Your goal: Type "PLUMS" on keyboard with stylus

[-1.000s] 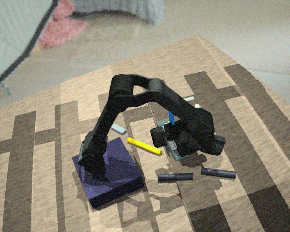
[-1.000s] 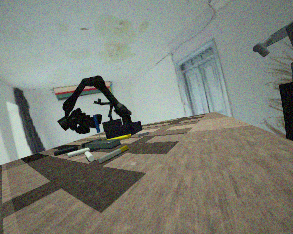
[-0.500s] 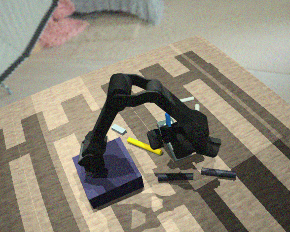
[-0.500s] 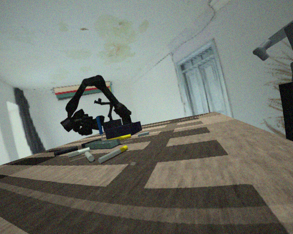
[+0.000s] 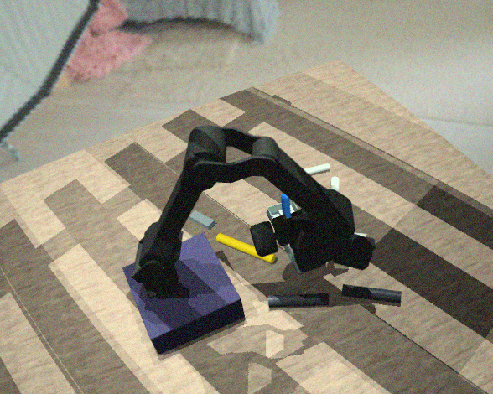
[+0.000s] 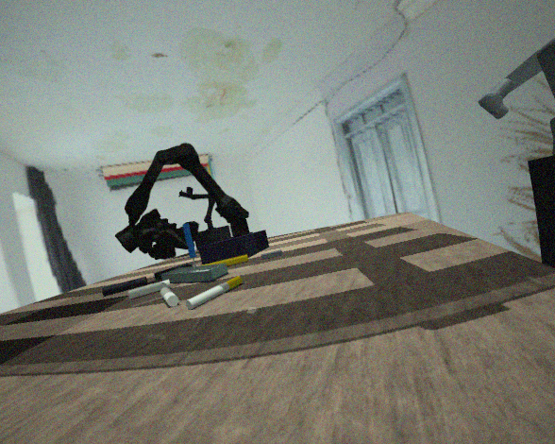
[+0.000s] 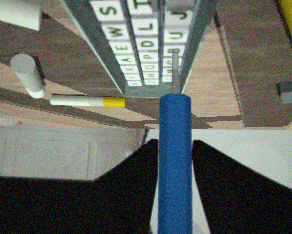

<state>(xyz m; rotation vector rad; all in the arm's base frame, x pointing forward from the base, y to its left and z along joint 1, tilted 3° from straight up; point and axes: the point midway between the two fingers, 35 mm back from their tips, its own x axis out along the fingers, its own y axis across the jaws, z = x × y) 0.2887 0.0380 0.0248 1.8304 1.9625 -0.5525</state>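
The yellow marker lies 10 cm behind my gripper tip, 1 cm to the left of it and 7 cm below it. From my gripper tip the other things lie so: thin grey tip 5 cm below; grey block 17 cm behind, 13 cm to the left, 8 cm below; blue stylus 1 cm below.
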